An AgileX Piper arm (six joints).
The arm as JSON. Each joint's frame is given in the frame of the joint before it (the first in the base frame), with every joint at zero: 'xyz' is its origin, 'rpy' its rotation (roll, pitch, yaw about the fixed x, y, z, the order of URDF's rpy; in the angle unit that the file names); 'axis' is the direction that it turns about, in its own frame. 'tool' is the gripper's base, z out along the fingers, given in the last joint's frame.
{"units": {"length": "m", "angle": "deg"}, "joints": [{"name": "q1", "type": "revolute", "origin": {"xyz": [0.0, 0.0, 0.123], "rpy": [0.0, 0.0, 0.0]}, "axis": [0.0, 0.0, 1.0]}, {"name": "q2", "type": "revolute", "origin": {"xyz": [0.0, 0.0, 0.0], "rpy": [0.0, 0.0, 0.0]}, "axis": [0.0, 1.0, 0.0]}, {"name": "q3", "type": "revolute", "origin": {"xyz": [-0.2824, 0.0, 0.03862], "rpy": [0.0, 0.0, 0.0]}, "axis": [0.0, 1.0, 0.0]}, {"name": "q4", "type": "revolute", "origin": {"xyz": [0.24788, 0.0, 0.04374], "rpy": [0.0, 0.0, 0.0]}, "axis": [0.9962, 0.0, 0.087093]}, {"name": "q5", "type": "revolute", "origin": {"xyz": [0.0, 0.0, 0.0], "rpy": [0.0, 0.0, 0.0]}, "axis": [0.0, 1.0, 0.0]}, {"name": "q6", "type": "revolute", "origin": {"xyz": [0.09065, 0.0, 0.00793], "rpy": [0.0, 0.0, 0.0]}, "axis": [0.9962, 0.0, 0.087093]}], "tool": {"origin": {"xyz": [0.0, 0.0, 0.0], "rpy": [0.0, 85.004, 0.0]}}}
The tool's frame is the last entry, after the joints.
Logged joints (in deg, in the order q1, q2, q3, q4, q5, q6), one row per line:
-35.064 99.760 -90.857 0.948 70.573 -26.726
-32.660 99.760 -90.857 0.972 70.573 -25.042
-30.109 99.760 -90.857 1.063 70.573 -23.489
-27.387 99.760 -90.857 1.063 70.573 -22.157
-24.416 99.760 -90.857 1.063 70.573 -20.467
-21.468 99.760 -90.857 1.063 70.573 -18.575
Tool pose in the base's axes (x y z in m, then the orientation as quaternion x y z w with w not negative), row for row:
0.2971 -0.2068 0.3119 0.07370 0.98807 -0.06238 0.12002
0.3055 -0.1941 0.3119 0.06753 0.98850 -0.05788 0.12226
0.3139 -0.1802 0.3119 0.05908 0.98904 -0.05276 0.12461
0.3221 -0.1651 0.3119 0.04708 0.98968 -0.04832 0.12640
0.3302 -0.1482 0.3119 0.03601 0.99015 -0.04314 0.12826
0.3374 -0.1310 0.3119 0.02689 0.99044 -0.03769 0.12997
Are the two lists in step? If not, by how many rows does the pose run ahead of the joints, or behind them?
They are in step.
